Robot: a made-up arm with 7 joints. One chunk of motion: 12 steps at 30 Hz.
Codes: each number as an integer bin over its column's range. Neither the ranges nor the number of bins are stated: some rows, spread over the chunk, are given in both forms.
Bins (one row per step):
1: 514 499 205 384 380 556 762
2: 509 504 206 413 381 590 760
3: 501 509 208 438 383 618 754
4: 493 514 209 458 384 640 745
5: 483 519 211 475 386 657 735
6: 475 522 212 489 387 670 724
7: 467 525 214 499 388 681 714
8: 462 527 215 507 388 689 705
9: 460 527 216 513 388 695 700
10: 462 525 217 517 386 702 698
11: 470 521 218 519 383 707 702
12: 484 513 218 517 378 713 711
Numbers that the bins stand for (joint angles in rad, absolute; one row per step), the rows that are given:
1: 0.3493 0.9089 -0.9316 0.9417 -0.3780 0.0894 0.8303
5: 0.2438 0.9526 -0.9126 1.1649 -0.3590 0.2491 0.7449
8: 0.1724 0.9700 -0.8999 1.2434 -0.3527 0.2997 0.6500
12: 0.2472 0.9395 -0.8904 1.2679 -0.3843 0.3377 0.6690
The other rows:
2: 0.3323 0.9198 -0.9284 1.0129 -0.3748 0.1431 0.8240
3: 0.3051 0.9307 -0.9221 1.0742 -0.3685 0.1874 0.8050
4: 0.2779 0.9416 -0.9189 1.1232 -0.3653 0.2222 0.7766
6: 0.2166 0.9591 -0.9094 1.1992 -0.3559 0.2697 0.7101
7: 0.1894 0.9656 -0.9031 1.2238 -0.3527 0.2871 0.6785
9: 0.1656 0.9700 -0.8968 1.2581 -0.3527 0.3092 0.6342
10: 0.1724 0.9656 -0.8936 1.2679 -0.3590 0.3203 0.6279
11: 0.1996 0.9569 -0.8904 1.2728 -0.3685 0.3282 0.6405

